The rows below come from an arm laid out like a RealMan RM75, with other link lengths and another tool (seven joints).
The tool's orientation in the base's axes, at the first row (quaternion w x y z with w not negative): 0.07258 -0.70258 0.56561 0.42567
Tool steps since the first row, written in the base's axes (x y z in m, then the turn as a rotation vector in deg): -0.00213 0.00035 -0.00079 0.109 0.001 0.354; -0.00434 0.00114 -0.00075 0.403 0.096 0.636; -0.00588 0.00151 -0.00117 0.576 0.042 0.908; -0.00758 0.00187 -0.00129 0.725 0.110 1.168; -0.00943 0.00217 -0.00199 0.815 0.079 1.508; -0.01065 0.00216 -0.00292 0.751 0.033 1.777; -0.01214 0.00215 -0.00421 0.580 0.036 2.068
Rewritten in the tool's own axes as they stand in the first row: 0.00029 0.00140 0.00180 -0.242 0.041 -0.278; -0.00032 0.00303 0.00338 -0.504 -0.137 -0.551; -0.00030 0.00406 0.00465 -0.650 -0.163 -0.842; -0.00048 0.00535 0.00581 -0.877 -0.216 -1.042; -0.00022 0.00656 0.00738 -1.086 -0.153 -1.320; 0.00043 0.00726 0.00859 -1.235 0.020 -1.483; 0.00131 0.00805 0.01016 -1.434 0.275 -1.575
